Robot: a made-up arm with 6 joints. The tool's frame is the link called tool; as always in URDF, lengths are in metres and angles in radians. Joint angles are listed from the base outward.
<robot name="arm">
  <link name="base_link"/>
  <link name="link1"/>
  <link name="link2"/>
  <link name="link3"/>
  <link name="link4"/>
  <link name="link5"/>
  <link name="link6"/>
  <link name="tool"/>
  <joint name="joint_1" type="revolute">
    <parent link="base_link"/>
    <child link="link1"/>
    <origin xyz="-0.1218 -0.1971 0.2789" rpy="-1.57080 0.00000 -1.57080"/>
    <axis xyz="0 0 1"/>
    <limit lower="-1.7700" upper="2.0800"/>
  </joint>
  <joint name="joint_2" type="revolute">
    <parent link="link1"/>
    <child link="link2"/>
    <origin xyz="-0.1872 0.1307 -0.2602" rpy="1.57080 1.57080 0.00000"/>
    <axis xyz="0 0 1"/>
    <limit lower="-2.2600" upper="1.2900"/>
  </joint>
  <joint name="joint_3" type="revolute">
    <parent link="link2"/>
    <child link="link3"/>
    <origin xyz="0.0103 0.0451 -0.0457" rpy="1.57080 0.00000 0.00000"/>
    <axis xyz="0 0 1"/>
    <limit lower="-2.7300" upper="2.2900"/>
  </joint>
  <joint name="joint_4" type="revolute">
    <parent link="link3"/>
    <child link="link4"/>
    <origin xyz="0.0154 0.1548 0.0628" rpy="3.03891 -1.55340 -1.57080"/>
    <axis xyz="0 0 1"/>
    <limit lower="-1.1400" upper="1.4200"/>
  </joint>
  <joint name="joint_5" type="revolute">
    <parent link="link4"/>
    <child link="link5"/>
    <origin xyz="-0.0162 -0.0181 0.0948" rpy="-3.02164 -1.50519 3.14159"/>
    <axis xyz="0 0 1"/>
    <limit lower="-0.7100" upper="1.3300"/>
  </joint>
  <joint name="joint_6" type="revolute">
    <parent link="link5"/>
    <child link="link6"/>
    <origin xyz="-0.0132 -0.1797 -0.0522" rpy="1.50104 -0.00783 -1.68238"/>
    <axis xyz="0 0 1"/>
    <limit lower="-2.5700" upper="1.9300"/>
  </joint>
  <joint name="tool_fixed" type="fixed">
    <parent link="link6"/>
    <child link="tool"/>
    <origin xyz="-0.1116 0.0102 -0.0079" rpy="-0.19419 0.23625 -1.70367"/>
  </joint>
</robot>
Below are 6 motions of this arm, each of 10 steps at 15 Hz.
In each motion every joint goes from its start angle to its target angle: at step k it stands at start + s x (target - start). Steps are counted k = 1, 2, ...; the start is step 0. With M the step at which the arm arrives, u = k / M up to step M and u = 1 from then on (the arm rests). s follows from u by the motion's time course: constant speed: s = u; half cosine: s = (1 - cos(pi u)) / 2; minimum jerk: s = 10 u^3 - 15 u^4 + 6 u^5.
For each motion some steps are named. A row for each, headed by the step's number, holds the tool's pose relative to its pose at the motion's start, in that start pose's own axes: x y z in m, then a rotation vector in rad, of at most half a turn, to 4 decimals.
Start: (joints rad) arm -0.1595 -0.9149 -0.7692 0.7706 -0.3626 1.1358
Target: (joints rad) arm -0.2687 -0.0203 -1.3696 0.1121 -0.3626 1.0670
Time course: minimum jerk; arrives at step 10
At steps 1, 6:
1: -0.0001 0.0028 0.0009 -0.0045 -0.0041 0.0115
6: -0.1044 0.1965 0.0097 -0.4530 -0.3019 0.8290

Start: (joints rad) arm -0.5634 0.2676 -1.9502 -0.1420 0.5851 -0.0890
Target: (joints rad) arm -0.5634 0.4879 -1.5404 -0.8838 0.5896 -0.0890
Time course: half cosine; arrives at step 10
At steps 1, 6, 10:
1: -0.0013 -0.0007 0.0003 0.0089 -0.0124 0.0119
6: -0.0340 -0.0205 -0.0008 0.2157 -0.3965 0.2798
10: -0.0496 -0.0313 -0.0105 0.3015 -0.6550 0.3929

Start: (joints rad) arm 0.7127 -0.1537 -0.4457 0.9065 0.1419 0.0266
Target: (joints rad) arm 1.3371 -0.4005 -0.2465 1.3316 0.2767 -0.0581
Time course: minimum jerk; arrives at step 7
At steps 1, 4, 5, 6, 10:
1: 0.0031 -0.0002 0.0043 0.0135 0.0070 -0.0203
4: 0.0767 -0.0356 0.1094 0.3721 0.2721 -0.5015
5: 0.0985 -0.0604 0.1413 0.5033 0.4081 -0.6472
6: 0.1091 -0.0757 0.1568 0.5738 0.4906 -0.7179
10: 0.1110 -0.0788 0.1596 0.5872 0.5071 -0.7306

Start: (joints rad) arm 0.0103 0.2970 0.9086 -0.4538 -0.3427 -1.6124
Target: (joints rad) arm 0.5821 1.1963 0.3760 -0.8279 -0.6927 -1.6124
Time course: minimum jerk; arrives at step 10
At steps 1, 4, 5, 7, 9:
1: -0.0002 -0.0010 0.0004 -0.0101 -0.0048 0.0057
4: -0.0045 -0.0338 0.0225 -0.3800 -0.1997 0.1848
5: -0.0080 -0.0483 0.0412 -0.6026 -0.3345 0.2626
7: -0.0237 -0.0640 0.0791 -1.0114 -0.6228 0.3362
9: -0.0364 -0.0675 0.0946 -1.1933 -0.7723 0.3347

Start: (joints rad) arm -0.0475 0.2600 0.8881 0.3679 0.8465 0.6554
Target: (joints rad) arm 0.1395 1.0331 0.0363 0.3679 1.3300 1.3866
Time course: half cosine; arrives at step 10
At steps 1, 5, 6, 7, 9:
1: 0.0023 0.0023 0.0006 -0.0431 0.0051 0.0220
5: 0.0378 0.0425 -0.0022 -0.8750 0.1660 0.3877
6: 0.0467 0.0495 -0.0072 -1.1398 0.2484 0.4652
7: 0.0541 0.0517 -0.0114 -1.3730 0.3368 0.5094
9: 0.0635 0.0486 -0.0137 -1.6639 0.4719 0.5225

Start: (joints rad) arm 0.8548 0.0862 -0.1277 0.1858 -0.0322 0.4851
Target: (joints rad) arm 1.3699 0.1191 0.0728 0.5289 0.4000 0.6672
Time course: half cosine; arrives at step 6
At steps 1, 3, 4, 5, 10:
1: 0.0049 -0.0066 0.0095 -0.0162 -0.0237 -0.0196
3: 0.0259 -0.0514 0.0739 -0.1029 -0.1509 -0.1472
4: 0.0297 -0.0780 0.1118 -0.1378 -0.2053 -0.2183
5: 0.0286 -0.0974 0.1393 -0.1561 -0.2372 -0.2671
10: 0.0275 -0.1044 0.1491 -0.1613 -0.2474 -0.2841

